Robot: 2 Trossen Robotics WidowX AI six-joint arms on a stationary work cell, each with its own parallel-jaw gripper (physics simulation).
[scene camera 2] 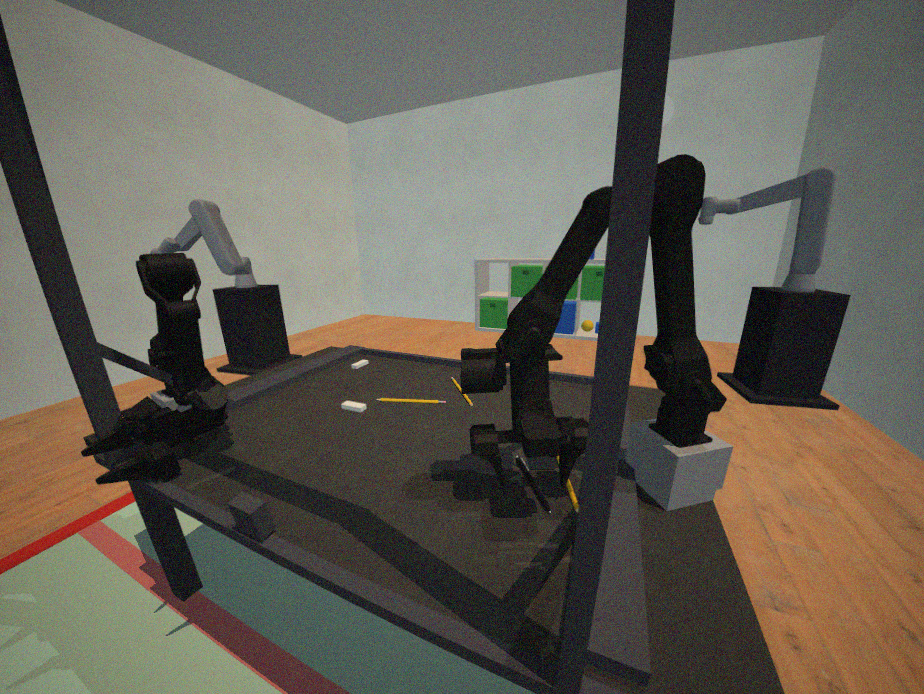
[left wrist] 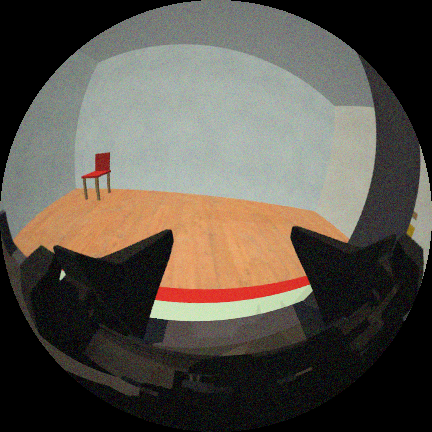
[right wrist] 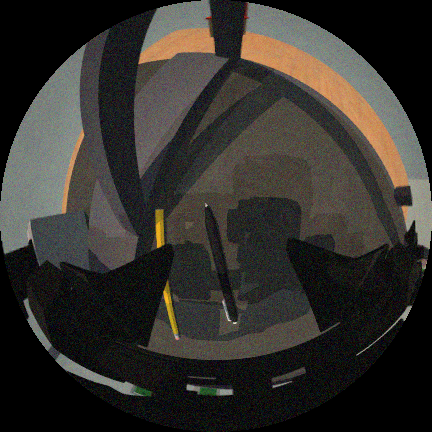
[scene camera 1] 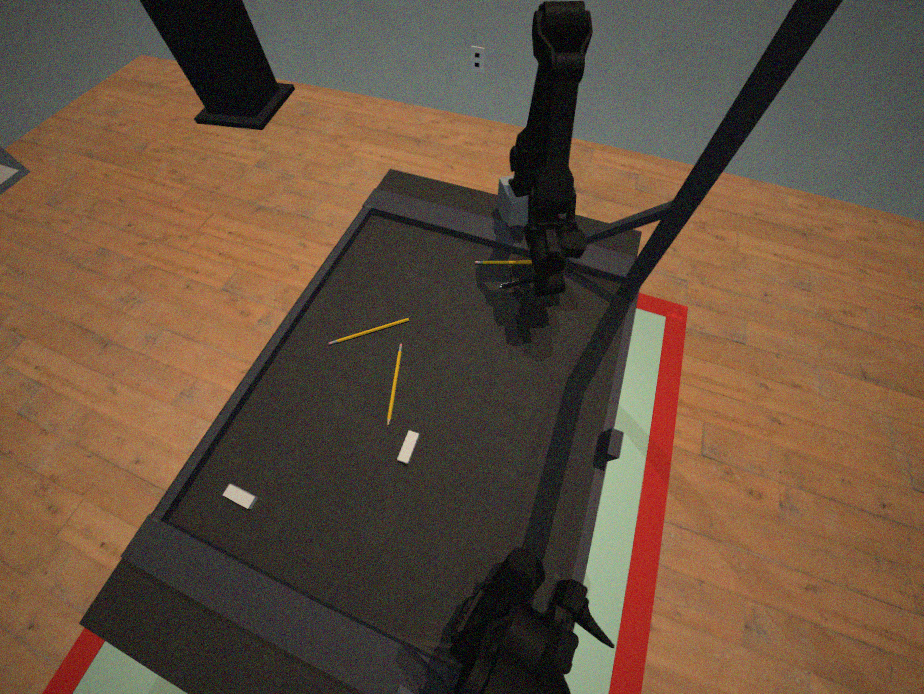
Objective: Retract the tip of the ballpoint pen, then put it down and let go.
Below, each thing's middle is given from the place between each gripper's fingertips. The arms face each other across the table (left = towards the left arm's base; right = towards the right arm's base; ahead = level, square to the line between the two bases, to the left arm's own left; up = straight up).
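The grey block [scene camera 2: 674, 477] is 220 mm to the right of my right hand, 90 mm ahead of it and 30 mm above it. As for the ballpoint pen [right wrist: 211, 229], my right gripper is now 40 mm short of it and 20 mm above it.
Counted from my left hand, the grey block is 95 cm to the right, 26 cm ahead and 1 cm above. My left hand itself is 72 cm to the left of the ballpoint pen, and it is 21 cm short of the pen and 4 cm above it.
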